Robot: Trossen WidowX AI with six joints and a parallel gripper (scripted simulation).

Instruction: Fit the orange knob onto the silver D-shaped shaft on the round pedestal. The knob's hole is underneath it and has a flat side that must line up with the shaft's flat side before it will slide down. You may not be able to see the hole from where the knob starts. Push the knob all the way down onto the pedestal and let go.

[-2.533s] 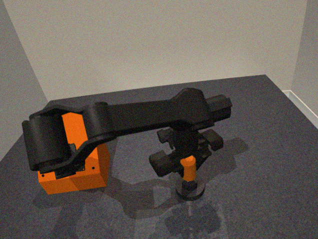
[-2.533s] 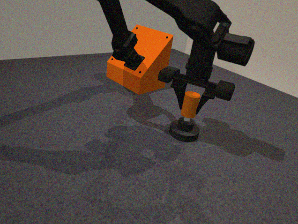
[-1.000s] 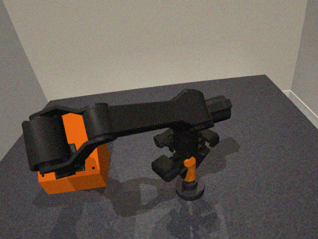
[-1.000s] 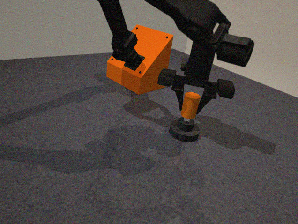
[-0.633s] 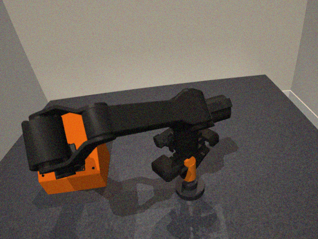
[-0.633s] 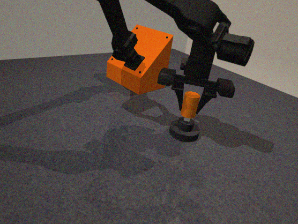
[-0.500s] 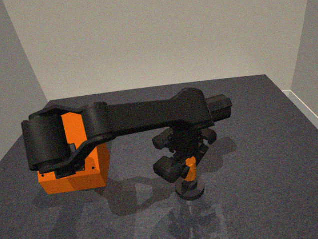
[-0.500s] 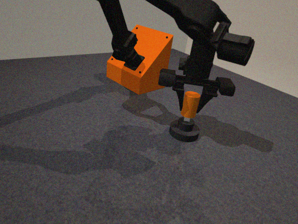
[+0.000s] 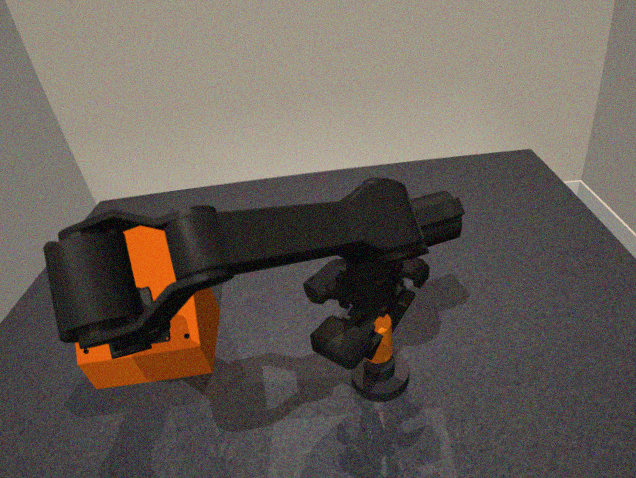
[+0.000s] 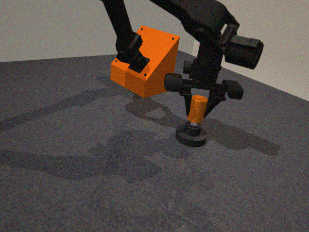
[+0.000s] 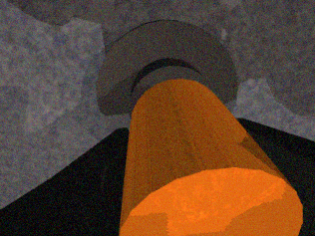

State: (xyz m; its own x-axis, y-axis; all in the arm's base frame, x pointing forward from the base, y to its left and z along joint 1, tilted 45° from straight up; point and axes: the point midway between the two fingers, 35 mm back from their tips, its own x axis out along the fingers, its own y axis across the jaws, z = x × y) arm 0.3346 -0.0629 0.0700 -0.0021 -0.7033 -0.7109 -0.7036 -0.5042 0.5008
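Right now my gripper tip is 4 cm above the round pedestal. The rest, counted from my gripper tip: orange knob 3 cm above.
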